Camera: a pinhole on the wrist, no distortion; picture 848 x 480 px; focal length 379.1 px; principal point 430.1 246.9 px. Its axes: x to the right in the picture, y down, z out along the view. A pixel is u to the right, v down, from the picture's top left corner.
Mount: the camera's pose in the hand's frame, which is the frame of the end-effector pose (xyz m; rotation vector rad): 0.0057 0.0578 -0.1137 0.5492 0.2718 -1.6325
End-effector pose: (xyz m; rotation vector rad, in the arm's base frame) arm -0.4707 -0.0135 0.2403 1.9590 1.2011 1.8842
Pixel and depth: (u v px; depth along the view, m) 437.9 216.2 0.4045
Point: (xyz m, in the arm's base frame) -0.3159 0.1010 0.0323
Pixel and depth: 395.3 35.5 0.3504
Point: -0.3060 -0.0676 -0.0179
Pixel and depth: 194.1 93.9 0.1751
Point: -0.3542 -0.0910 0.2042
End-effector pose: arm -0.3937 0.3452 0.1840 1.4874 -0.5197 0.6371
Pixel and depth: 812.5 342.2 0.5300
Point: 0.0731 0.2700 -0.3114
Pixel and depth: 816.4 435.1 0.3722
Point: -0.0011 0.3217 -0.1028
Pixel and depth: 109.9 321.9 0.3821
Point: -0.4458 -0.0400 0.3170
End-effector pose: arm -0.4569 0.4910 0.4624 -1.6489 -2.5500 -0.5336
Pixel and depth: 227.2 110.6 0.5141
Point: -0.2197 0.4313 0.0105
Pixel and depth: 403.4 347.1 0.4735
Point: -0.5715 0.5698 0.1257
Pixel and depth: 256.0 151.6 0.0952
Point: -0.3969 0.4769 0.4811
